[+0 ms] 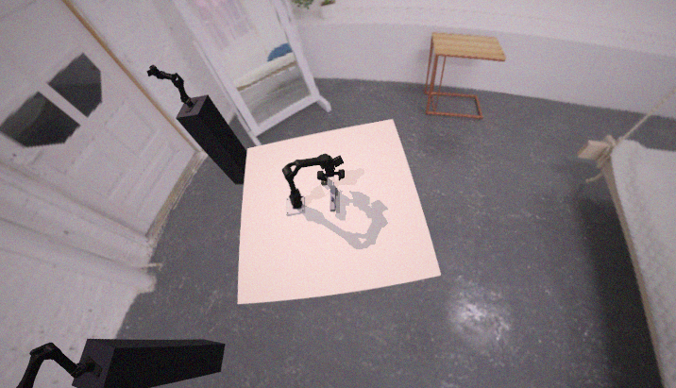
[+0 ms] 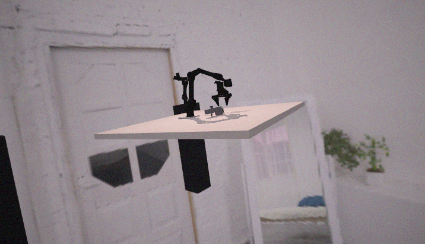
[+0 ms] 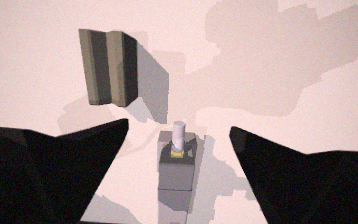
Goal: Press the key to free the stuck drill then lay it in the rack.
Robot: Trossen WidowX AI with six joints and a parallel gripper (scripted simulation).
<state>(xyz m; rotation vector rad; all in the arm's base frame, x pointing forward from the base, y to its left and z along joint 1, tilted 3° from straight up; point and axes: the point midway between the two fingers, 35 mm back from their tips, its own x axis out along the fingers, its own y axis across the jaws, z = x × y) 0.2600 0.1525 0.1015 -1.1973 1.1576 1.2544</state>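
My gripper tip is 70 mm to the left of the drill and 20 mm above it. Round my gripper tip: blue key (10 mm ahead, 150 mm to the right, 10 mm below); then grey stepped rack (80 mm behind, 40 mm to the left, 50 mm below).
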